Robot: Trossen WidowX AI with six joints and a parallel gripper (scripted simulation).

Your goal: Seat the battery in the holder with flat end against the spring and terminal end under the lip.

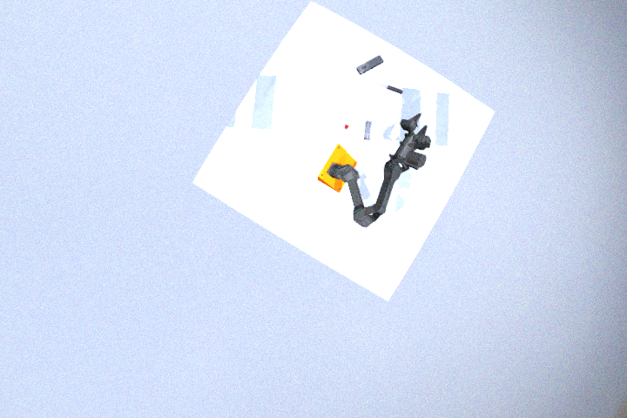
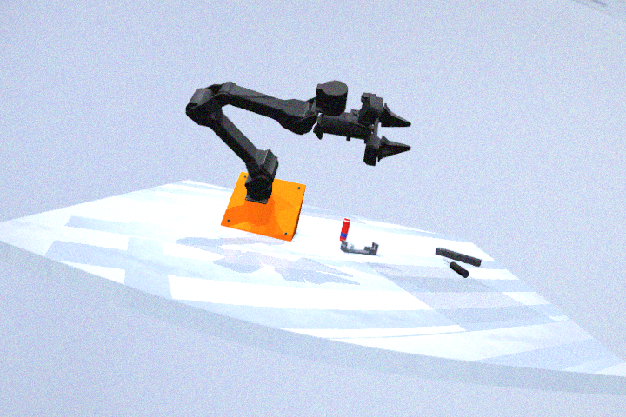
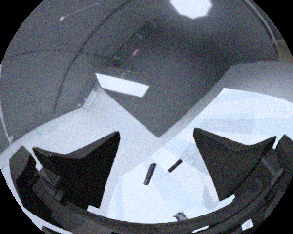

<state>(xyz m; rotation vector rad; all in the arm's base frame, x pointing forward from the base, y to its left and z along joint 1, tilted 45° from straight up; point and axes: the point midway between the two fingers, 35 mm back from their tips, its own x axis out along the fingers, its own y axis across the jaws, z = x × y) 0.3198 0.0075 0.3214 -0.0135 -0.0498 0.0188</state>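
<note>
The battery is 290 mm to the left of my gripper tip, 290 mm below it and 90 mm behind it.
</note>
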